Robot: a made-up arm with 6 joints.
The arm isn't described. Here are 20 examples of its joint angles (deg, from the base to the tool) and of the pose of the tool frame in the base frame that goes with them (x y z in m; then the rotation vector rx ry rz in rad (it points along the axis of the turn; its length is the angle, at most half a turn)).
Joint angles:
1: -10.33 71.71 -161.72 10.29 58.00 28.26
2: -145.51 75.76 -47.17 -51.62 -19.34 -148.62
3: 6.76 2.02 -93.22 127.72 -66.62 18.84
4: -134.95 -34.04 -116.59 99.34 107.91 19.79
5: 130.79 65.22 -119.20 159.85 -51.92 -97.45
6: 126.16 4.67 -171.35 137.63 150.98 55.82
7: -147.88 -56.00 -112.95 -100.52 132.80 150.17
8: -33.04 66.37 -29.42 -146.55 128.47 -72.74
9: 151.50 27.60 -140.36 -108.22 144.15 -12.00
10: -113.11 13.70 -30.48 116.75 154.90 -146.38
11: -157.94 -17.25 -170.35 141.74 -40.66 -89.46
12: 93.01 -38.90 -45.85 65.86 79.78 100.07
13: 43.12 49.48 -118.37 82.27 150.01 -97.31
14: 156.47 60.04 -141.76 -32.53 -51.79 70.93
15: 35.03 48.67 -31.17 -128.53 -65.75 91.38
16: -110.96 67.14 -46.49 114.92 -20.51 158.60
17: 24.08 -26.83 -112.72 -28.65 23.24 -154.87
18: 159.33 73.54 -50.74 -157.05 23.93 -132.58
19: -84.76 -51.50 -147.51 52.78 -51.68 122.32
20: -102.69 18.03 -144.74 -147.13 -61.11 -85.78
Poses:
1: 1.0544 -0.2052 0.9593 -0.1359 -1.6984 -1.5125
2: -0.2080 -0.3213 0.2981 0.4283 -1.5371 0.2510
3: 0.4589 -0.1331 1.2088 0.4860 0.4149 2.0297
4: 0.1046 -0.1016 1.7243 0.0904 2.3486 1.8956
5: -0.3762 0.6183 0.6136 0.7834 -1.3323 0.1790
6: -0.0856 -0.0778 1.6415 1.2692 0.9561 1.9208
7: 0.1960 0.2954 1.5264 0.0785 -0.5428 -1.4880
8: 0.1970 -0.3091 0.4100 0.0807 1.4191 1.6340
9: -0.4439 0.4520 1.4241 0.4317 -2.3752 1.0772
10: -0.1033 -0.4809 0.9051 -0.3840 2.2134 -0.0237
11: -0.0030 0.1779 1.6655 1.0778 1.1609 -0.9199
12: -0.0848 0.3754 1.1741 -0.5704 -0.1976 -0.6421
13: 0.4715 0.6364 1.0026 2.4007 0.8975 0.0135
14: -0.8224 0.2443 1.1689 2.0427 1.0004 -0.4465
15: 0.1296 0.2593 0.6797 0.8440 0.1221 -0.2824
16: -0.2531 -0.2236 0.4016 0.0839 -0.8448 -1.2497
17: 0.1346 0.1039 1.7461 -0.9067 -1.0383 2.7492
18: -0.2095 0.0930 0.2966 0.9953 -1.0793 0.6791
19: -0.2210 0.5753 1.4453 -2.7495 0.6847 -0.0100
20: -0.0722 -0.5826 1.3284 0.3000 0.5720 1.6691
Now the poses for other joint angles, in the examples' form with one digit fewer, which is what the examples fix.
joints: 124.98 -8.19 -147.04 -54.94 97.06 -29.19
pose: -0.077 0.265 1.742 1.737 -1.904 0.927
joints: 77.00 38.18 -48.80 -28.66 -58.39 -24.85
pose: 0.033 0.669 0.779 2.289 -1.256 0.730
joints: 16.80 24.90 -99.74 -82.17 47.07 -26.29
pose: 0.845 0.272 1.055 -0.192 -1.513 1.456
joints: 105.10 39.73 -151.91 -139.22 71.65 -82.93
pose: -0.137 0.836 1.409 1.142 1.490 -2.269
